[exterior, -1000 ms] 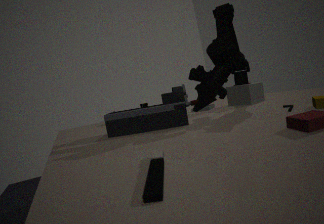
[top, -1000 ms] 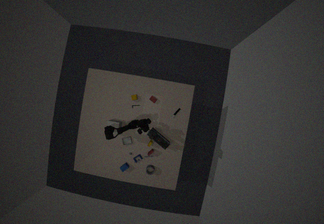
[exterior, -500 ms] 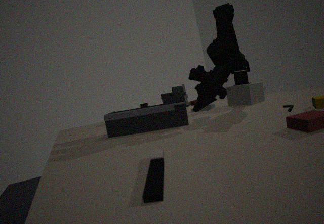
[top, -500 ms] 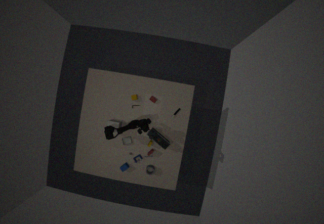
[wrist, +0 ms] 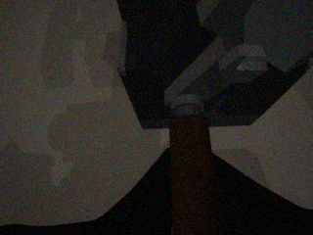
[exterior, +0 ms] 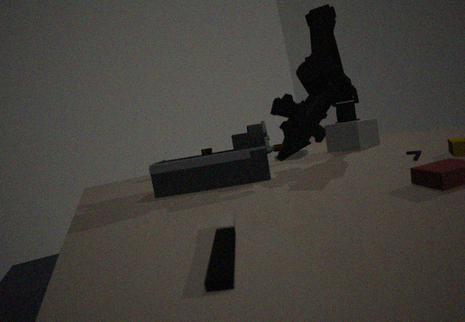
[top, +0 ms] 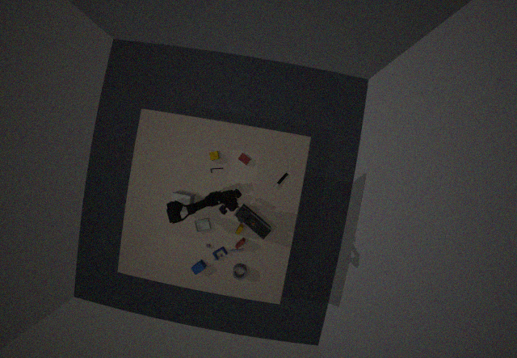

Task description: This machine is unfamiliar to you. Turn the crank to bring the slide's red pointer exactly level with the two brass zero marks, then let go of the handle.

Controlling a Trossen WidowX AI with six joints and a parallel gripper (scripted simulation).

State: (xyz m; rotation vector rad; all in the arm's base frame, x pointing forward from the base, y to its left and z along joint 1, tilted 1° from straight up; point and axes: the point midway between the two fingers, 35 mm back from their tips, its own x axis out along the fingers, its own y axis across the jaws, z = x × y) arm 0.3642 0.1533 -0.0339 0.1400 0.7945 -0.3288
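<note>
My gripper tip is now 3 cm below the brown crank handle, 2 cm past it and 1 cm to the right of it. The rest, counted from my gripper tip: red pointer: 14 cm ahead, 7 cm to the right, 5 cm above; grey plate: 24 cm to the right, 19 cm behind, 3 cm below; blue piece: 55 cm to the right, 11 cm behind, 2 cm below.
</note>
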